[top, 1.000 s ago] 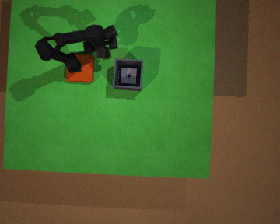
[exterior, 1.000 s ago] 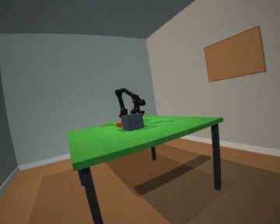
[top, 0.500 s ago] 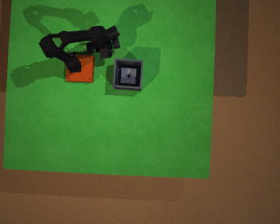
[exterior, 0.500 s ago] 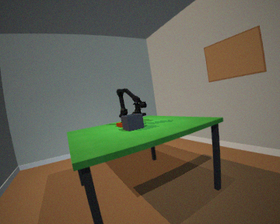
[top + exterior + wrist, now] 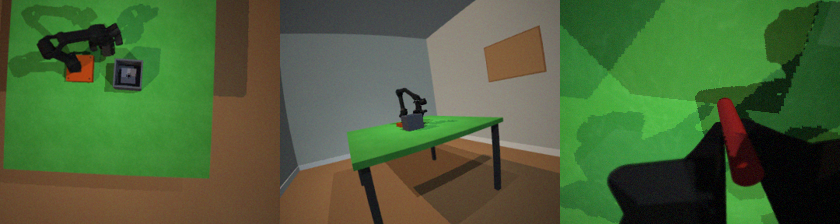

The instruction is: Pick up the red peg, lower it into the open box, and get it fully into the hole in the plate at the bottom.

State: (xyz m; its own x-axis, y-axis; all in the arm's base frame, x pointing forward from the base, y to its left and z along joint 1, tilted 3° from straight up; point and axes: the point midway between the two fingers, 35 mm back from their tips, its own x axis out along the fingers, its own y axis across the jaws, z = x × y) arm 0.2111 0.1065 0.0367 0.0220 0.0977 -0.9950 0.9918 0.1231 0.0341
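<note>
My gripper tip is now 19 cm to the left of the grey plate, 10 cm short of it and 1 cm above it. From my gripper tip the other things lie so: red peg (1 cm above).
</note>
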